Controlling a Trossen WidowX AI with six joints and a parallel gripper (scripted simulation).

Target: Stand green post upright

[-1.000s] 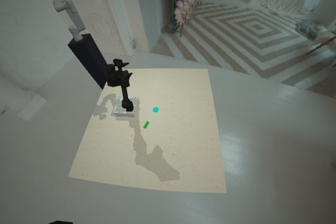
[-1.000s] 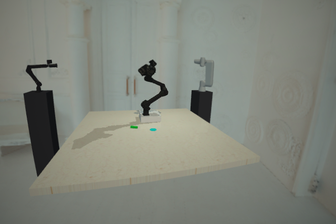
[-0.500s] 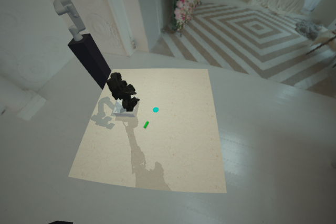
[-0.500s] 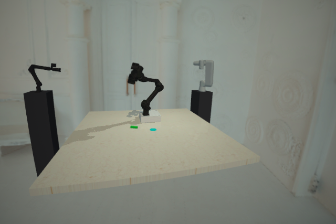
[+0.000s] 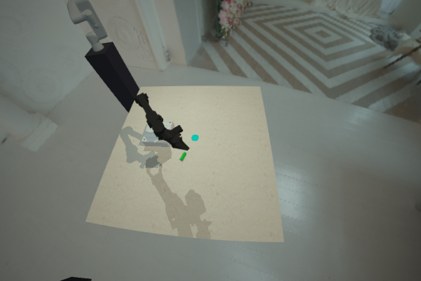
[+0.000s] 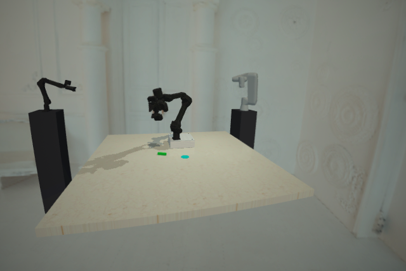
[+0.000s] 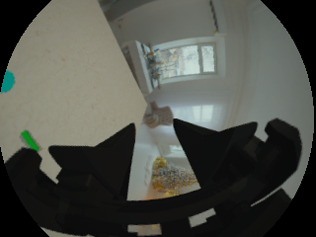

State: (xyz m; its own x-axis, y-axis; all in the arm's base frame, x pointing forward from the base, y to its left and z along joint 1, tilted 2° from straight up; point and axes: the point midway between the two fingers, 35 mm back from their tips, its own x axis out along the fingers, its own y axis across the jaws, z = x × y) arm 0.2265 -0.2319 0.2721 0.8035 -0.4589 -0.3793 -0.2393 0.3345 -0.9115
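Right now the green post is 320 mm below my gripper tip, 100 mm behind it and 90 mm to the left of it. Round my gripper tip: cyan circle 330 mm below, 250 mm to the left, 10 mm behind.
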